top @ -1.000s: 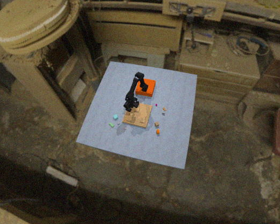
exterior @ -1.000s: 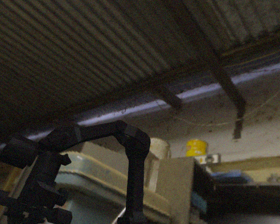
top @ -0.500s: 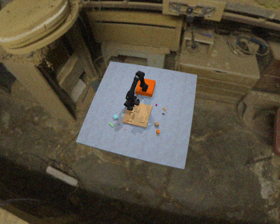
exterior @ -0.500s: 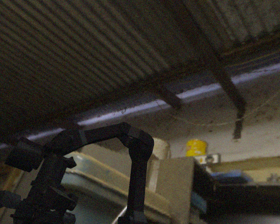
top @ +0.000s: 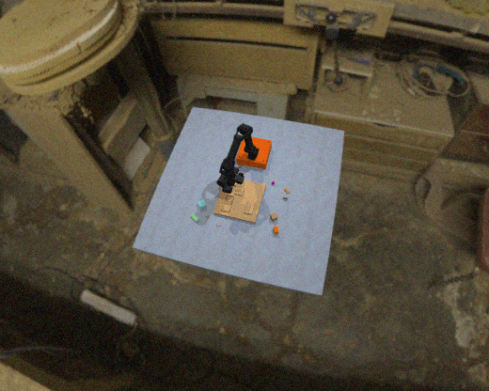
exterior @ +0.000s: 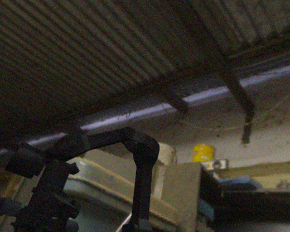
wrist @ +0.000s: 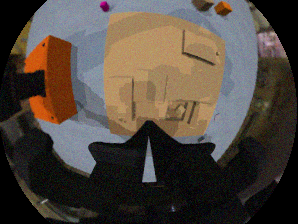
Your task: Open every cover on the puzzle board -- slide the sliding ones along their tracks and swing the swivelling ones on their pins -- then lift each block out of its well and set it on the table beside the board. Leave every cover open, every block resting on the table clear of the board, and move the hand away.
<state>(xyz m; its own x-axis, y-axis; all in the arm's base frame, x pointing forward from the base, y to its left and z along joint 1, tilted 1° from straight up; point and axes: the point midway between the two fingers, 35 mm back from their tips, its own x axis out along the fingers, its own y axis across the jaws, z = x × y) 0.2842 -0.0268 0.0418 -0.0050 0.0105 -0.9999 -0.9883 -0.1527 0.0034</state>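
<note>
Right now my gripper tip is 80 mm to the right of the tan puzzle board, 60 mm above it and 30 mm short of it. Also, from my gripper tip: magenta piece 240 mm to the left, 170 mm behind, 70 mm below; green block 290 mm ahead, 150 mm to the right, 80 mm below; cyan block 180 mm ahead, 150 mm to the right, 70 mm below.
</note>
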